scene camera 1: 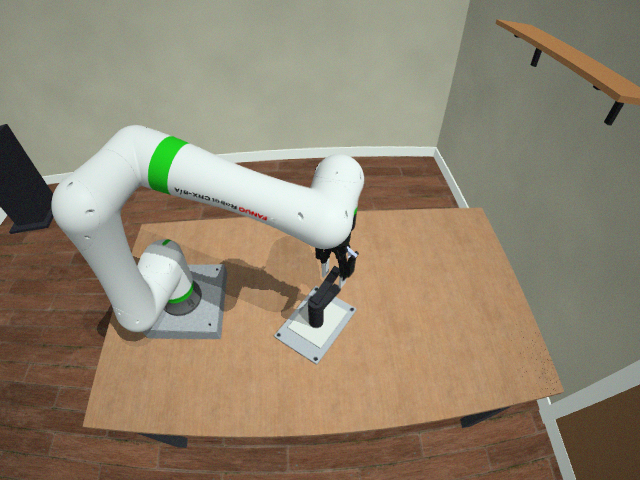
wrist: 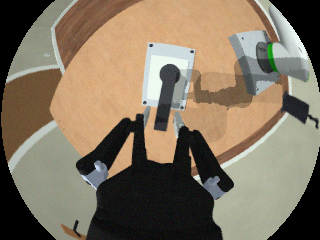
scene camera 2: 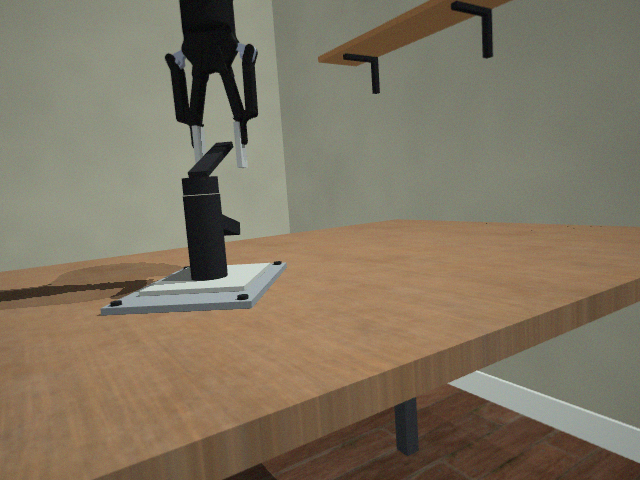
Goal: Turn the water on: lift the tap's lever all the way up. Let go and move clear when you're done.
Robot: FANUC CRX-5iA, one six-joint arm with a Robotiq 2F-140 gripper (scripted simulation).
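Note:
There is my gripper (scene camera 2: 222, 169), which I find again as my gripper (scene camera 1: 333, 279) and, from the wrist, as my gripper (wrist: 162, 114). A lever (scene camera 2: 206, 165) is visible to me too, and the wrist view shows me that same lever (wrist: 167, 89).

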